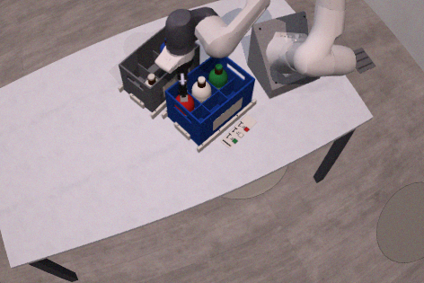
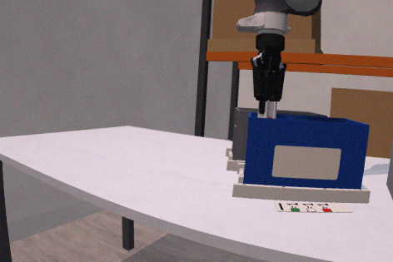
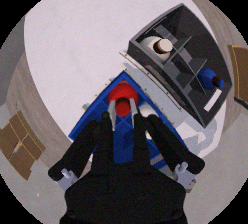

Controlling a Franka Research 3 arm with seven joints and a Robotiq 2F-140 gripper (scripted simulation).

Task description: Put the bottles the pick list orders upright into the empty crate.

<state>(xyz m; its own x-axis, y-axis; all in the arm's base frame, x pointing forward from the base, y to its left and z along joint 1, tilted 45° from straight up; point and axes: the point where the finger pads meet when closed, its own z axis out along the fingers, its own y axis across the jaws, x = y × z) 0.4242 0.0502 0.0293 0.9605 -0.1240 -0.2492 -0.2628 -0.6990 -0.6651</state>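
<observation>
Now: hand 80 mm above the red bottle. From my hand the other things lie so: green bottle (160 mm behind, 90 mm below, 70 mm to the right); then grey crate (200 mm to the right, 90 mm below, 40 mm ahead); then blue crate (100 mm behind, 90 mm below).
</observation>
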